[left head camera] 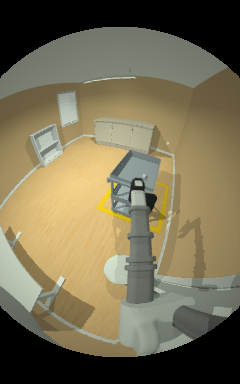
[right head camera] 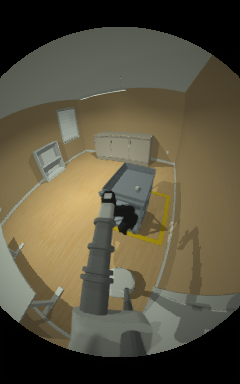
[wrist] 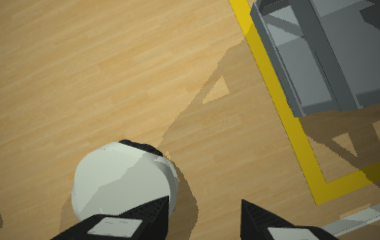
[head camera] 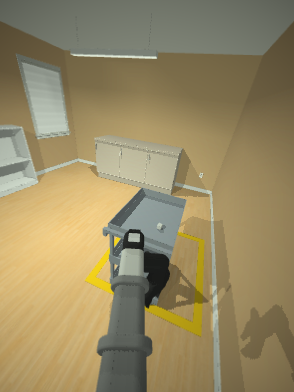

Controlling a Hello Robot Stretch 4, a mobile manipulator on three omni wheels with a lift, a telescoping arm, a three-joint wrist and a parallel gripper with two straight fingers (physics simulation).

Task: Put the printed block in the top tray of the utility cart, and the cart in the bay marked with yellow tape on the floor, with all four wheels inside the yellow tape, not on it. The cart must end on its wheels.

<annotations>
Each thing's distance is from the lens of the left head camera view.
beige cabinet [left head camera: 125,133]: 3.12 m
white shelf unit [left head camera: 48,133]: 3.63 m
The marked spots on the white shelf unit and the beige cabinet are 2.38 m apart.
</annotations>
